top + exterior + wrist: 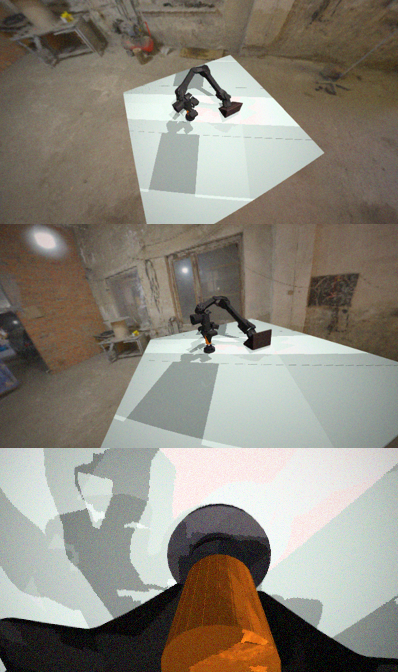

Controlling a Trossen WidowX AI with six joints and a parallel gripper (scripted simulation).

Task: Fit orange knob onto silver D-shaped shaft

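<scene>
Now: gripper tip 40 mm above the round pedestal. The rest, counted from my gripper tip: orange knob 30 mm above.
</scene>
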